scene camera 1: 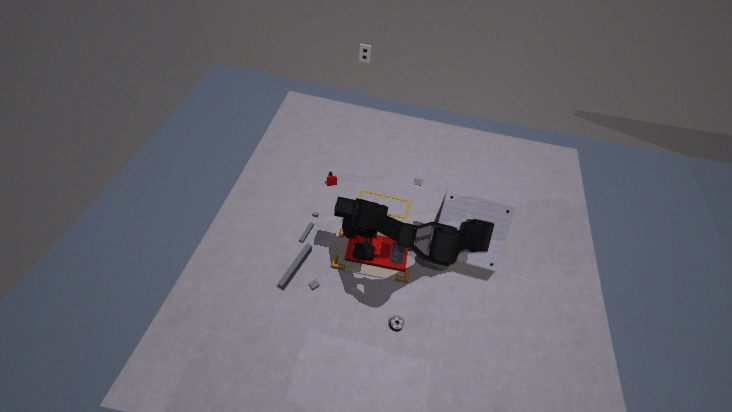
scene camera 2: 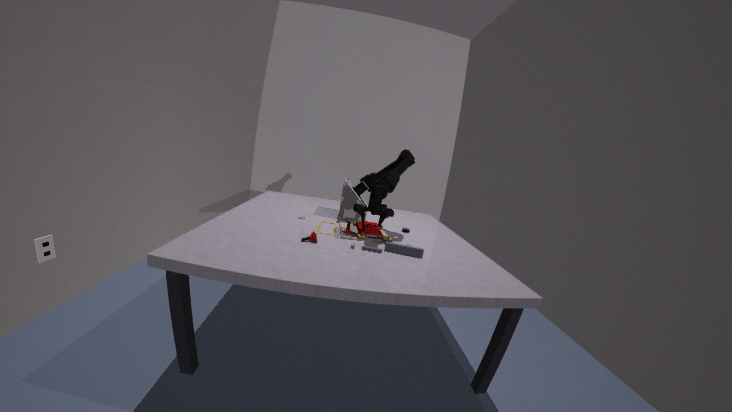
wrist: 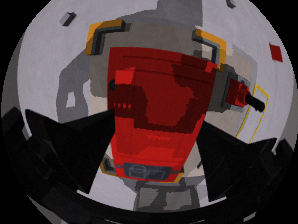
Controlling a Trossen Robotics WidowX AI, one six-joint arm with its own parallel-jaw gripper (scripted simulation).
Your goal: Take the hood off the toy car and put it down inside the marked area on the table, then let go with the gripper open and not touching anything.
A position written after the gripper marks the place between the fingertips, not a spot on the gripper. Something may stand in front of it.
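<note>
The gripper (wrist: 158, 118) is in sight, and a red hood (wrist: 159, 107) can be seen as well.
</note>
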